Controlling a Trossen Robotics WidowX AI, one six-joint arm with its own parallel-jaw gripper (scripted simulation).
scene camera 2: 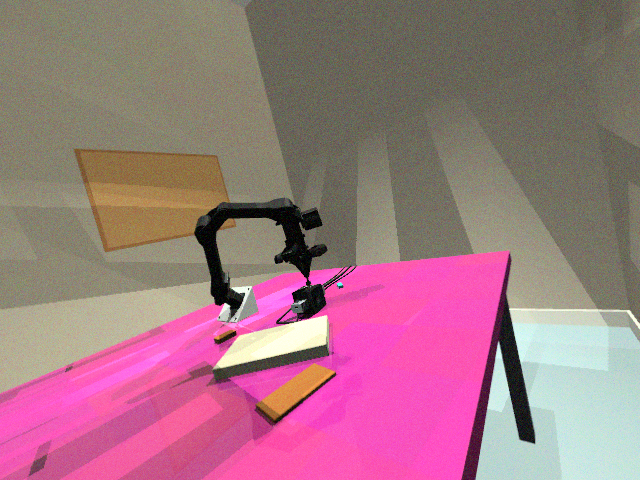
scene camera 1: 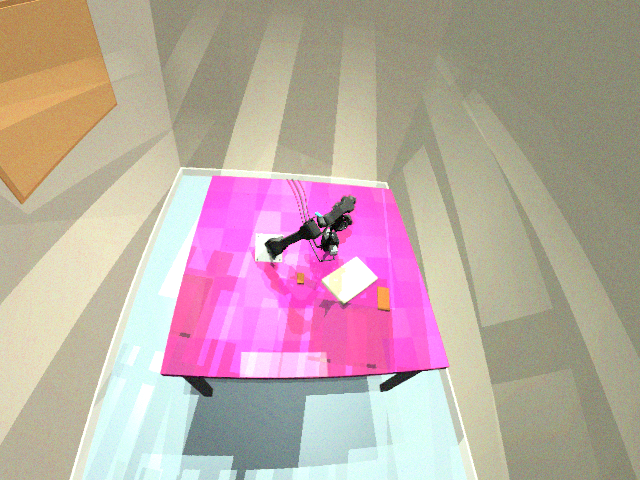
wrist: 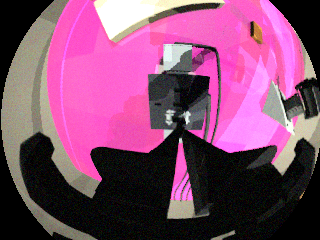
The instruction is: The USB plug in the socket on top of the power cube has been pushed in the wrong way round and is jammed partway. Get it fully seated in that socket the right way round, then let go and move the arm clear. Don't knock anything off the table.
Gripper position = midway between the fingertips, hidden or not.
Note:
I see my gripper (scene camera 2: 307, 277).
My gripper is seen too in the wrist view (wrist: 180, 133).

